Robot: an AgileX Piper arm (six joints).
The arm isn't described. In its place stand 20 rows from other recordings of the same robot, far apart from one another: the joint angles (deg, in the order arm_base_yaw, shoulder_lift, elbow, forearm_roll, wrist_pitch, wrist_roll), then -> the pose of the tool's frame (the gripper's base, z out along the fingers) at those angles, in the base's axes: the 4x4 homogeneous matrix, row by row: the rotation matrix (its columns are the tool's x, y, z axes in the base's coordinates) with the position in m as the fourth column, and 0 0 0 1 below.
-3.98 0.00 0.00 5.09 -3.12 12.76 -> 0.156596, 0.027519, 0.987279, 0.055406; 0.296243, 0.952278, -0.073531, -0.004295; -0.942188, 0.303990, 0.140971, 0.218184; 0, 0, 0, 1
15.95 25.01 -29.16 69.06 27.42 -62.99 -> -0.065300, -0.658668, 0.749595, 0.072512; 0.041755, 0.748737, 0.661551, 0.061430; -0.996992, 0.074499, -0.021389, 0.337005; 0, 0, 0, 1
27.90 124.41 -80.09 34.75 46.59 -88.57 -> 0.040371, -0.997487, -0.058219, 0.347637; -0.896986, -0.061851, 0.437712, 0.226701; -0.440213, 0.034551, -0.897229, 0.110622; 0, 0, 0, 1
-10.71 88.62 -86.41 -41.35 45.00 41.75 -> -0.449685, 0.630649, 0.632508, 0.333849; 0.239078, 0.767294, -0.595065, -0.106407; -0.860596, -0.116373, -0.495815, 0.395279; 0, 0, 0, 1
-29.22 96.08 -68.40 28.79 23.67 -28.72 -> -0.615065, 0.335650, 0.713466, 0.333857; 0.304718, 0.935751, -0.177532, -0.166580; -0.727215, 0.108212, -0.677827, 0.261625; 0, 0, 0, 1
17.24 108.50 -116.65 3.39 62.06 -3.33 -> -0.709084, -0.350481, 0.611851, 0.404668; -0.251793, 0.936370, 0.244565, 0.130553; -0.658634, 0.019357, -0.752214, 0.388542; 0, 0, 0, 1
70.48 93.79 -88.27 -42.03 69.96 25.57 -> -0.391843, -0.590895, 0.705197, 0.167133; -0.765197, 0.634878, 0.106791, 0.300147; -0.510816, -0.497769, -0.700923, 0.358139; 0, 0, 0, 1
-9.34 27.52 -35.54 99.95 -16.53 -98.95 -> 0.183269, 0.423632, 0.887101, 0.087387; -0.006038, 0.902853, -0.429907, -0.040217; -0.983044, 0.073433, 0.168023, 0.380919; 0, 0, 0, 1
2.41 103.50 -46.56 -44.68 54.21 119.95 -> -0.101102, 0.992439, -0.069586, 0.268781; 0.817860, 0.043084, -0.573802, -0.040637; -0.566466, -0.114924, -0.816032, 0.130436; 0, 0, 0, 1
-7.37 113.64 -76.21 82.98 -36.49 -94.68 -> -0.586470, 0.501690, 0.635894, 0.426835; -0.112612, 0.726953, -0.677391, -0.109367; -0.802105, -0.468879, -0.369839, 0.216636; 0, 0, 0, 1
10.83 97.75 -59.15 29.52 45.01 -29.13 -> -0.905459, -0.385149, 0.178339, 0.308292; -0.294690, 0.872874, 0.388908, 0.091263; -0.305455, 0.299585, -0.903851, 0.194899; 0, 0, 0, 1
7.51 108.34 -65.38 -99.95 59.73 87.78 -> -0.599272, 0.534246, 0.596200, 0.388095; -0.272554, 0.564092, -0.779432, -0.026918; -0.752720, -0.629588, -0.192434, 0.224476; 0, 0, 0, 1
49.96 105.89 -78.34 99.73 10.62 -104.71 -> -0.154651, -0.878219, 0.452565, 0.269219; -0.312318, 0.478043, 0.820934, 0.346082; -0.937305, -0.014386, -0.348213, 0.276479; 0, 0, 0, 1
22.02 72.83 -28.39 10.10 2.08 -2.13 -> -0.660812, -0.290595, 0.692013, 0.212356; -0.117813, 0.950737, 0.286738, 0.086508; -0.741248, 0.107952, -0.662494, 0.201600; 0, 0, 0, 1
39.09 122.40 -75.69 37.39 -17.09 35.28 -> -0.588170, 0.186623, 0.786910, 0.370997; 0.723890, 0.555345, 0.409361, 0.280471; -0.360611, 0.810410, -0.461731, 0.148290; 0, 0, 0, 1
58.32 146.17 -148.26 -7.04 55.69 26.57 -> -0.674239, -0.598238, 0.433028, 0.303154; -0.364915, 0.779645, 0.508912, 0.473690; -0.642058, 0.185110, -0.743973, 0.233192; 0, 0, 0, 1
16.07 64.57 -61.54 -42.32 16.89 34.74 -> -0.167553, -0.105864, 0.980163, 0.246265; -0.160706, 0.983853, 0.078790, 0.052417; -0.972676, -0.144316, -0.181861, 0.408648; 0, 0, 0, 1
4.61 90.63 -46.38 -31.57 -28.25 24.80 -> -0.231643, -0.332146, 0.914342, 0.332196; -0.080154, 0.943227, 0.322333, 0.049409; -0.969493, 0.001378, -0.245115, 0.241015; 0, 0, 0, 1
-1.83 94.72 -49.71 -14.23 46.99 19.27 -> -0.976478, 0.206829, 0.060925, 0.273313; 0.192893, 0.964233, -0.181787, -0.025098; -0.096345, -0.165759, -0.981449, 0.167568; 0, 0, 0, 1
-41.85 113.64 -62.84 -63.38 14.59 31.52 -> -0.894297, 0.339063, 0.292008, 0.279226; 0.125373, 0.816294, -0.563867, -0.277607; -0.429551, -0.467655, -0.772518, 0.131469; 0, 0, 0, 1
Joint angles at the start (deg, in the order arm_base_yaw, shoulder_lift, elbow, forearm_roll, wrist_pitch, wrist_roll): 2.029, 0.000, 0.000, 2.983, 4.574, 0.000
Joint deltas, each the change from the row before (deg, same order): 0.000, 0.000, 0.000, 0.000, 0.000, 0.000; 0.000, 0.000, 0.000, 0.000, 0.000, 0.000; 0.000, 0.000, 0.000, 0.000, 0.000, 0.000; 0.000, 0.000, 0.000, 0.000, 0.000, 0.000; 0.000, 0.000, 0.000, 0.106, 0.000, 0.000; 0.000, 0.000, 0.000, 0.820, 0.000, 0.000; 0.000, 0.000, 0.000, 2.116, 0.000, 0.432; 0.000, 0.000, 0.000, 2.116, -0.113, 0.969; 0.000, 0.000, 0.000, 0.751, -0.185, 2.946; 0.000, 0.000, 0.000, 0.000, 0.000, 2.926; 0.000, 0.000, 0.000, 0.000, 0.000, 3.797; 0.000, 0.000, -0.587, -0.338, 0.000, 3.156; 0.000, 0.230, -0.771, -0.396, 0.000, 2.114; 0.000, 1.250, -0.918, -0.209, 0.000, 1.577
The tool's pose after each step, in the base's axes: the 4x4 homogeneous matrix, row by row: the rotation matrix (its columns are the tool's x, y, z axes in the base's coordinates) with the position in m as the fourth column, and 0 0 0 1 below. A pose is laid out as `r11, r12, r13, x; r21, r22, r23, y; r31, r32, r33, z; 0, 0, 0, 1`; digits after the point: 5 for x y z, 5 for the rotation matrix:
0.00541, -0.03989, 0.99919, 0.05643; 0.05210, 0.99786, 0.03955, 0.00238; -0.99863, 0.05184, 0.00748, 0.20604; 0, 0, 0, 1
0.00541, -0.03989, 0.99919, 0.05643; 0.05210, 0.99786, 0.03955, 0.00238; -0.99863, 0.05184, 0.00748, 0.20604; 0, 0, 0, 1
0.00541, -0.03989, 0.99919, 0.05643; 0.05210, 0.99786, 0.03955, 0.00238; -0.99863, 0.05184, 0.00748, 0.20604; 0, 0, 0, 1
0.00541, -0.03989, 0.99919, 0.05643; 0.05210, 0.99786, 0.03955, 0.00238; -0.99863, 0.05184, 0.00748, 0.20604; 0, 0, 0, 1
0.00534, -0.04004, 0.99918, 0.05643; 0.05394, 0.99775, 0.03970, 0.00239; -0.99853, 0.05368, 0.00749, 0.20604; 0, 0, 0, 1
0.00476, -0.04126, 0.99914, 0.05642; 0.06817, 0.99684, 0.04084, 0.00249; -0.99766, 0.06791, 0.00756, 0.20604; 0, 0, 0, 1
0.00285, -0.04437, 0.99901, 0.05641; 0.11229, 0.99271, 0.04377, 0.00276; -0.99367, 0.11206, 0.00781, 0.20607; 0, 0, 0, 1
0.00231, -0.04744, 0.99887, 0.05640; 0.16553, 0.98511, 0.04641, 0.00300; -0.98620, 0.16523, 0.01013, 0.20628; 0, 0, 0, 1
0.00238, -0.04875, 0.99881, 0.05639; 0.22881, 0.97234, 0.04692, 0.00305; -0.97347, 0.22843, 0.01347, 0.20658; 0, 0, 0, 1
-0.00012, -0.04881, 0.99881, 0.05639; 0.27815, 0.95939, 0.04692, 0.00305; -0.96054, 0.27782, 0.01347, 0.20658; 0, 0, 0, 1
-0.00335, -0.04870, 0.99881, 0.05639; 0.34107, 0.93887, 0.04692, 0.00305; -0.94003, 0.34082, 0.01347, 0.20658; 0, 0, 0, 1
0.00381, -0.05200, 0.99864, 0.05592; 0.38717, 0.92084, 0.04648, 0.00299; -0.92200, 0.38647, 0.02364, 0.21004; 0, 0, 0, 1
0.01098, -0.05551, 0.99840, 0.05561; 0.41493, 0.90869, 0.04596, 0.00293; -0.90979, 0.41376, 0.03301, 0.21436; 0, 0, 0, 1
0.00452, -0.05297, 0.99859, 0.05683; 0.43634, 0.89862, 0.04570, 0.00295; -0.89977, 0.43551, 0.02718, 0.21855; 0, 0, 0, 1

